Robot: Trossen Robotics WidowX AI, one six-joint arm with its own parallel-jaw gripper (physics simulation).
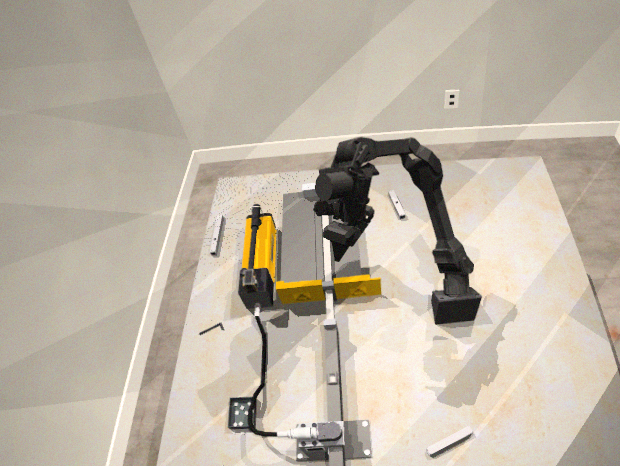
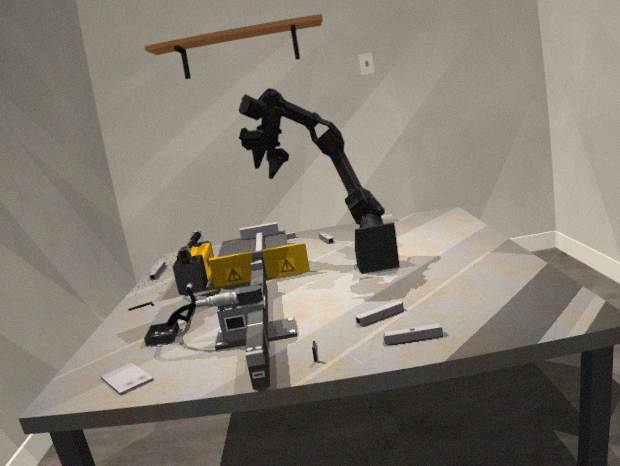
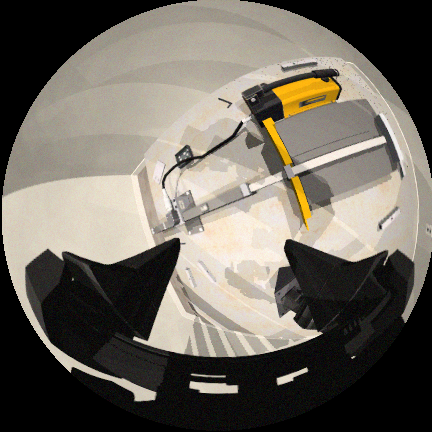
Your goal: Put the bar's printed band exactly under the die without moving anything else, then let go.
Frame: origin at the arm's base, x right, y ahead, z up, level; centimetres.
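Seen in the pictures: gripper, fingertip midpoint: (image 1: 344, 253) (image 2: 264, 173) (image 3: 234, 244); arm's base, origin of the base link: (image 1: 457, 293) (image 2: 374, 234) (image 3: 289, 298).
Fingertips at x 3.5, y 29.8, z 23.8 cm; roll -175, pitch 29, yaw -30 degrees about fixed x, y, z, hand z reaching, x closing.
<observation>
Pixels of each thing's top centre, then the offset from my fingertips to it. "spot": a spot on its surface instead.
- grey rail, surface spot: (image 1: 331, 350) (image 3: 223, 198) spot: dx -12.4, dy +7.8, dz -26.7 cm
- head, surface spot: (image 2: 249, 295) (image 1: 330, 439) spot: dx -37.4, dy +10.8, dz -23.3 cm
- black machine, surface spot: (image 1: 266, 245) (image 2: 203, 251) (image 3: 307, 91) spot: dx +27.2, dy +24.1, dz -25.8 cm
- black box, surface spot: (image 2: 161, 334) (image 1: 241, 409) spot: dx -23.1, dy +35.8, dz -34.0 cm
- hex key, middle of its top: (image 2: 140, 306) (image 1: 211, 330) dx +3.4, dy +45.1, dz -33.6 cm
- white card, middle of its top: (image 2: 126, 376) (image 3: 157, 171) dx -45.7, dy +41.6, dz -33.6 cm
A long pale bar (image 1: 328, 263) (image 2: 258, 241) (image 3: 340, 154) lies over the grey bed, through the gap in the yellow guard (image 1: 301, 292) (image 2: 285, 261) (image 3: 301, 196), in line with a grey rail (image 1: 331, 350) (image 3: 222, 199). The rail leads to the head (image 1: 329, 431) (image 2: 249, 295) (image 3: 171, 217), which appears to hold the die; the die itself is hard to make out. A small pale square (image 1: 332, 378) (image 3: 204, 207) shows on the rail; I cannot tell whether it is the printed band. My gripper (image 2: 264, 172) (image 3: 234, 244) is open and empty, high above the bed and bar.
A yellow and black machine (image 1: 266, 245) (image 2: 201, 253) (image 3: 310, 97) stands left of the bed. Its cable passes a black box (image 1: 235, 413) (image 2: 161, 334). Loose grey bars (image 1: 450, 441) (image 2: 412, 334) (image 3: 389, 219), a hex key (image 1: 210, 329) (image 2: 141, 306) and a white card (image 2: 126, 378) lie on the table.
</observation>
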